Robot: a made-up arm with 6 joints.
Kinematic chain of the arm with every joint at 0, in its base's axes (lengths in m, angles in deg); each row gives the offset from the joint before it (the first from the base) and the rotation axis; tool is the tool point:
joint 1: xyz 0 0 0.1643 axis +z
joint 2: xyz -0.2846 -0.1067 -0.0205 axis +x
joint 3: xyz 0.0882 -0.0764 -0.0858 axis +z
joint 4: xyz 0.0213 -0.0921 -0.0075 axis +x
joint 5: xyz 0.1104 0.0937 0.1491 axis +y
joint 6: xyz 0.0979 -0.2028 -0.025 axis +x
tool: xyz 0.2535 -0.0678 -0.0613
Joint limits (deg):
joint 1: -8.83..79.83
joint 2: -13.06..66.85
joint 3: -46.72..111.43
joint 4: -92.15..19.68
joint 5: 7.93..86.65
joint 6: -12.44..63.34
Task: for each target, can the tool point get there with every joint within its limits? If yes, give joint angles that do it. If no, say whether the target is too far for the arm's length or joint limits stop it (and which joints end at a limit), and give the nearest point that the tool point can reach.
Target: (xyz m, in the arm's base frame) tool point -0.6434 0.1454 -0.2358
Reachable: no: joint limits stop it (at a limit: joint 1, joint 2, joint 3, joint 5) | nearest point -0.4012 0.0167 -0.2409 | short by 0.274 m
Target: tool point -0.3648 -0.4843 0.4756
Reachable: no: joint limits stop it (at a limit: joint 1, joint 2, joint 3, joint 4, joint 6) | nearest point -0.3243 -0.4598 0.3412 | short by 0.142 m
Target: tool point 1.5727 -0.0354 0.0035
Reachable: no: too far | nearest point 0.6980 -0.1523 0.0849 | short by 0.886 m
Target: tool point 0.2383 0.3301 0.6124
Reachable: no: joint limits stop it (at a limit: joint 1, joint 4, joint 5, joint 6) | nearest point 0.0917 0.1823 0.4441 | short by 0.268 m
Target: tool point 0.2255 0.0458 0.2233
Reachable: yes | joints 11.71 55.44 58.84 -55.95 27.11 30.28
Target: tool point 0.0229 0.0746 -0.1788
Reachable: yes | joints 35.18 53.30 47.42 3.51 79.13 4.23
